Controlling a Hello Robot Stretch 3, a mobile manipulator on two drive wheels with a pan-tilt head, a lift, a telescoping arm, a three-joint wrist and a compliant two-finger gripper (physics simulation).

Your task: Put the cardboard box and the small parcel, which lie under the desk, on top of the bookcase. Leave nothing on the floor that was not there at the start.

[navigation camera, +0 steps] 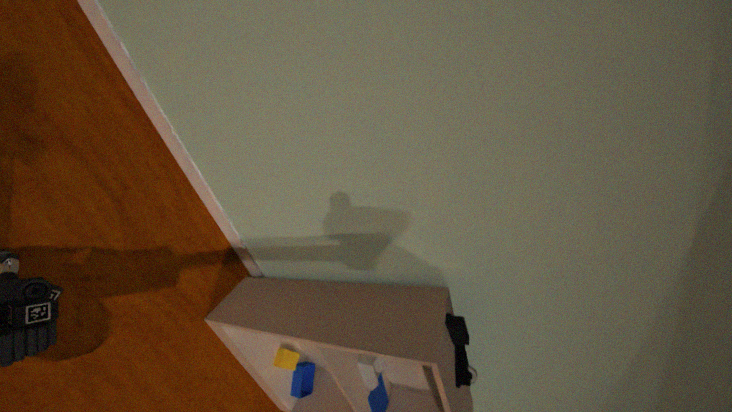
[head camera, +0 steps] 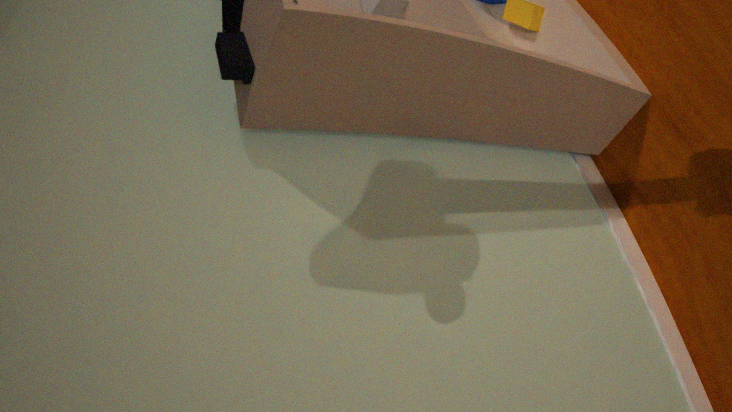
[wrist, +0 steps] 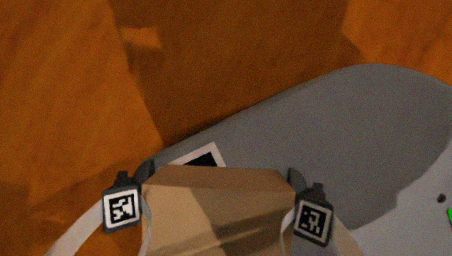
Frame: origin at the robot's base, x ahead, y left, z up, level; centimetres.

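Seen in the pictures: gripper, fingertip midpoint: [wrist: 220,182].
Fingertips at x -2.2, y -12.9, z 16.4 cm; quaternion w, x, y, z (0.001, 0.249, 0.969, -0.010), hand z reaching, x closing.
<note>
A point is followed by its place in that frame.
A tan cardboard box [wrist: 215,220] @(y -12.2, x -1.8, z 21.1 cm) is held between the two fingertips of my gripper [wrist: 220,182] @(y -12.9, x -2.2, z 16.4 cm) in the wrist view, above my grey base. Its lower part runs out of the frame. The gripper is shut on it. The bookcase [head camera: 409,87] @(y -87.5, x -23.9, z 76.6 cm) [navigation camera: 332,312] @(y -85.8, x -24.9, z 65.2 cm) shows its brown side panel and part of its open front at the top of the head view and the bottom of the navigation view. A black object [head camera: 234,55] @(y -93.5, x -29.2, z 109.2 cm) [navigation camera: 457,330] @(y -93.3, x -29.0, z 109.1 cm) is at the bookcase's top end. A second parcel and the desk do not show.
The bookcase shelves hold a yellow block [head camera: 523,15] @(y -112.4, x -62.6, z 14.5 cm) [navigation camera: 286,358] @(y -111.8, x -62.7, z 14.6 cm) and a blue block [navigation camera: 303,379] @(y -129.4, x -84.0, z 10.2 cm). A green-grey wall [head camera: 204,307] @(y -83.6, x 13.5, z 116.6 cm) [navigation camera: 461,127] @(y -72.0, x 30.6, z 117.8 cm) stands behind the bookcase, with a pale skirting board [navigation camera: 169,127] @(y -56.6, x 51.3, z 8.8 cm). My dark wrist [navigation camera: 28,322] @(y -13.6, x -6.9, z 52.7 cm) shows at the left edge of the navigation view.
</note>
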